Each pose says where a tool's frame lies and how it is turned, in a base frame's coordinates. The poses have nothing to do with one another.
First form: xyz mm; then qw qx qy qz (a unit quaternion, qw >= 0).
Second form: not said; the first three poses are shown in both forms.
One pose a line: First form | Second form
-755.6 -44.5 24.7 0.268 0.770 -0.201 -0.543 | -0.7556 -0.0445 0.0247 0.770 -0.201 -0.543 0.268
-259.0 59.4 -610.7 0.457 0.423 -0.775 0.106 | -0.2590 0.0594 -0.6107 0.423 -0.775 0.106 0.457
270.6 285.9 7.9 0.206 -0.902 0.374 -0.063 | 0.2706 0.2859 0.0079 -0.902 0.374 -0.063 0.206
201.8 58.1 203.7 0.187 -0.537 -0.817 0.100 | 0.2018 0.0581 0.2037 -0.537 -0.817 0.100 0.187
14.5 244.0 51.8 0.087 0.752 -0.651 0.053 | 0.0145 0.2440 0.0518 0.752 -0.651 0.053 0.087
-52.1 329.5 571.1 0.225 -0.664 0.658 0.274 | -0.0521 0.3295 0.5711 -0.664 0.658 0.274 0.225
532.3 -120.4 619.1 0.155 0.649 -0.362 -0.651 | 0.5323 -0.1204 0.6191 0.649 -0.362 -0.651 0.155
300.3 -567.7 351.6 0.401 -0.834 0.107 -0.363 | 0.3003 -0.5677 0.3516 -0.834 0.107 -0.363 0.401
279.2 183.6 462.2 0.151 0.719 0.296 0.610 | 0.2792 0.1836 0.4622 0.719 0.296 0.610 0.151
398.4 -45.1 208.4 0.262 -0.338 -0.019 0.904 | 0.3984 -0.0451 0.2084 -0.338 -0.019 0.904 0.262
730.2 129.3 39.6 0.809 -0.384 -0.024 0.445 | 0.7302 0.1293 0.0396 -0.384 -0.024 0.445 0.809
